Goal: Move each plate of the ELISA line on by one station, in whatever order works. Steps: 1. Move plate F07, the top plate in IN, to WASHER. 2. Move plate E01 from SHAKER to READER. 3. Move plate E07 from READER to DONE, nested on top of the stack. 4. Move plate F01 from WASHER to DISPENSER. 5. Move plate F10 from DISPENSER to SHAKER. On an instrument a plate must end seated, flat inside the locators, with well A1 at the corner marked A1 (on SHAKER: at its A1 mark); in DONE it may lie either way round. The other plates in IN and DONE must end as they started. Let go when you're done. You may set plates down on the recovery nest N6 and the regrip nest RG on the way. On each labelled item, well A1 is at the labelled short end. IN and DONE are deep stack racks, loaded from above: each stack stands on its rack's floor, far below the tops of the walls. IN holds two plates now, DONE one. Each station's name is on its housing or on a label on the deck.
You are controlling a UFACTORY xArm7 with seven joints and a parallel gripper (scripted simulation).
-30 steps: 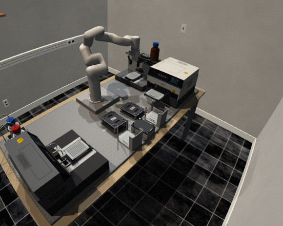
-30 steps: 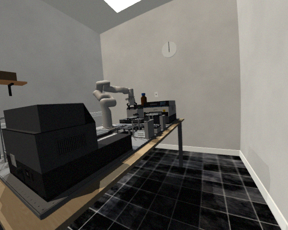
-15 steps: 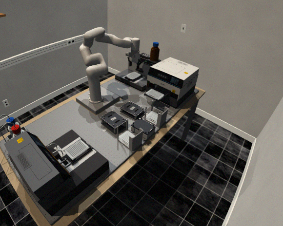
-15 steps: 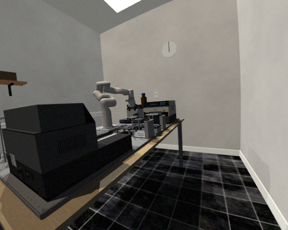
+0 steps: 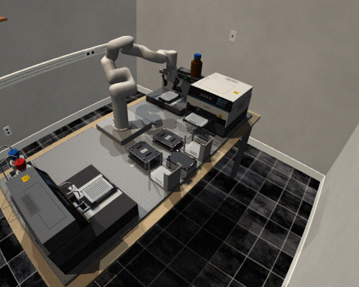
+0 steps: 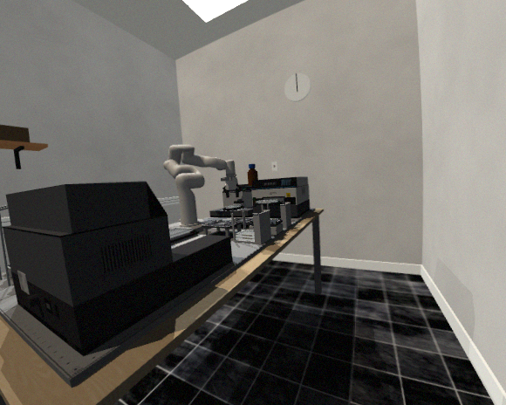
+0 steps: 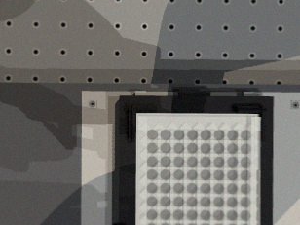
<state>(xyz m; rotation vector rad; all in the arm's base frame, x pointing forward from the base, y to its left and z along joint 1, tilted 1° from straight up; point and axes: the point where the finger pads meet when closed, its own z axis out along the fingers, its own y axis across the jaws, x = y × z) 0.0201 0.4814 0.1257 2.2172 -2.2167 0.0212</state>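
Now: hand 10 cm above the dispenser tray. Round my hand: brown bottle (11 cm ahead, 18 cm to the left, 13 cm above); then N6 label (30 cm ahead, 29 cm to the right, 15 cm below); then dispenser (18 cm to the left, 6 cm below).
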